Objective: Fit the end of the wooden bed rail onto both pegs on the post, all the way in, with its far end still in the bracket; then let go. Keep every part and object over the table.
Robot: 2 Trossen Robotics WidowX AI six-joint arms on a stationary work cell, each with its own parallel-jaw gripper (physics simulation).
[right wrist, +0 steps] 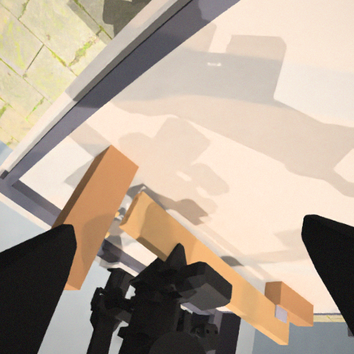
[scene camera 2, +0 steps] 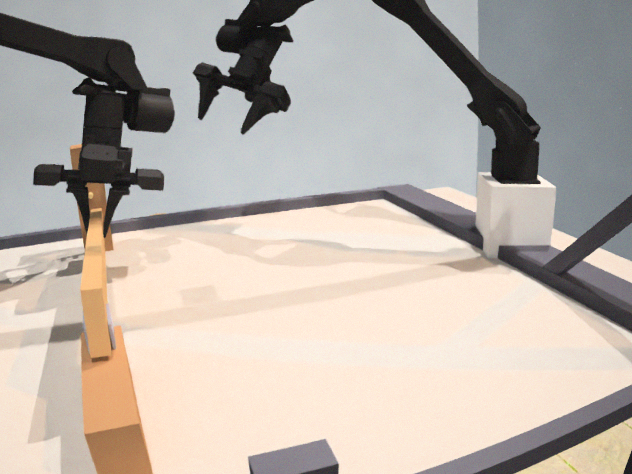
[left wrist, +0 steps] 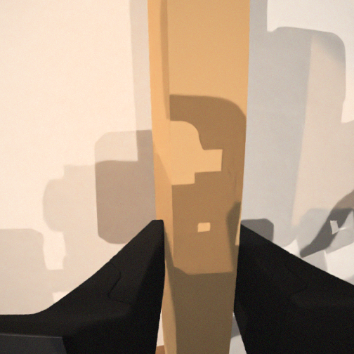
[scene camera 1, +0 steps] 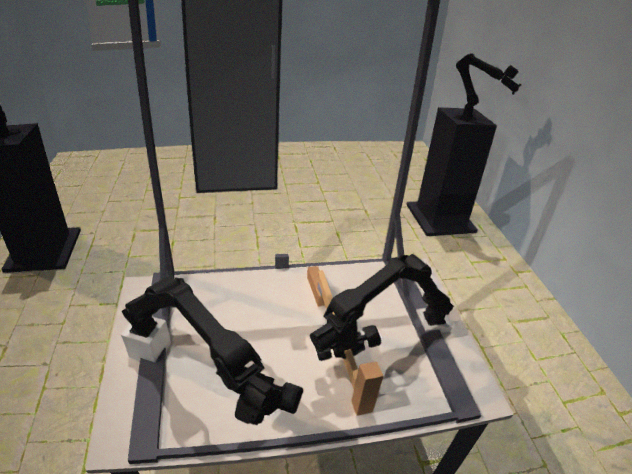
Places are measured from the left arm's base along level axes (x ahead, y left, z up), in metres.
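Where they show: left gripper, fingertip midpoint: (scene camera 1: 348, 356); right gripper, fingertip midpoint: (scene camera 2: 220, 126) (scene camera 1: 282, 395); left arm's base, link origin: (scene camera 1: 434, 318); right arm's base, link origin: (scene camera 2: 515, 179) (scene camera 1: 143, 327).
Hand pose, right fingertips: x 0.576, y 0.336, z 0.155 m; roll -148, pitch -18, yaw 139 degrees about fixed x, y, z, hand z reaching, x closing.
Note:
Each offset is from my right fingertips to the top centre of the thing. "spot": to the spot under its first point.
The wooden bed rail @[0.215 m back, 0.314 m right, 0.064 m down] (scene camera 1: 350, 363) (scene camera 2: 94, 265) (left wrist: 207, 60) (right wrist: 155, 225) runs between two orange-brown blocks. The post @[spot: 0.226 m back, 0.020 m right, 0.044 m down] (scene camera 1: 366, 388) (scene camera 2: 75, 153) (right wrist: 107, 190) stands upright. In the right wrist view a small gap shows between the rail's near end and the post, with pegs (right wrist: 118, 215) in it. The rail's far end sits between the grey plates of the bracket @[spot: 0.189 m back, 0.514 m right, 0.113 m down] (scene camera 2: 111, 331) (right wrist: 281, 312) on the other block @[0.198 m back, 0.550 m right, 0.105 m down] (scene camera 1: 313, 285) (scene camera 2: 109, 387) (right wrist: 297, 306). My left gripper (scene camera 2: 95, 232) (left wrist: 189, 229) is shut on the rail near the post. My right gripper (scene camera 2: 221, 125) (right wrist: 189, 231) is open and empty, above the table.
A dark frame (scene camera 1: 306, 439) (scene camera 2: 245, 210) borders the white table. Dark uprights rise at its far corners in scene camera 1. A small dark block @[0.082 m back, 0.699 m right, 0.124 m down] (scene camera 1: 281, 260) (scene camera 2: 293, 459) is at the table's far edge. The right arm's white base (scene camera 1: 148, 344) (scene camera 2: 518, 214) stands beside the frame.

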